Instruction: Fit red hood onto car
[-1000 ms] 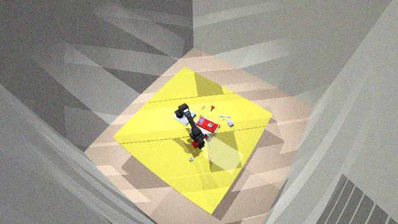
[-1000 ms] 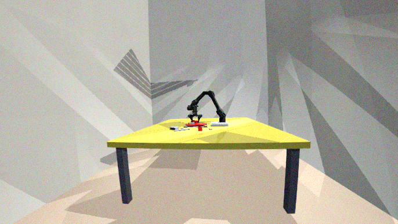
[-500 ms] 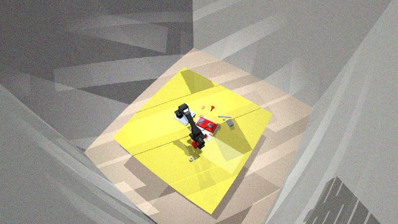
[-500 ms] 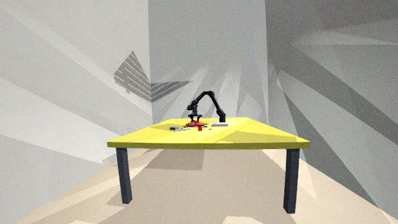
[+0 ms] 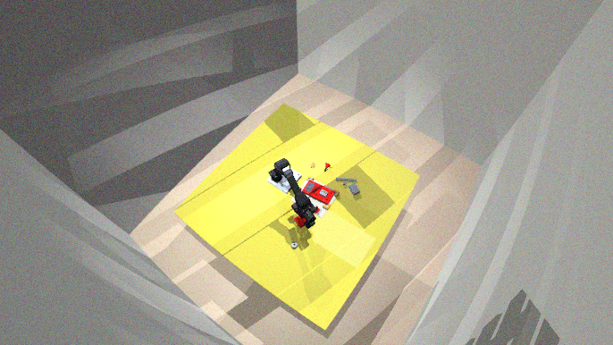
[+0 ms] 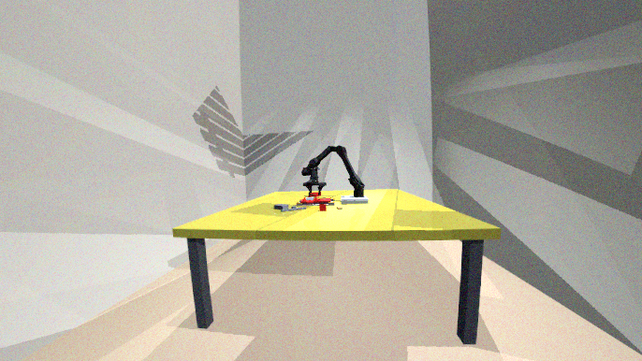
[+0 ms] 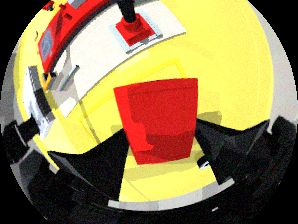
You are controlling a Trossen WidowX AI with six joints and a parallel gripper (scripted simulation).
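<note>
Now: the white jig 20 mm behind my gripper tip, 210 mm to the left of it and 20 mm below it. From my gripper tip the other things lie so: peach piece (180 mm behind, 410 mm to the left, 20 mm below); red hood (10 mm above).
</note>
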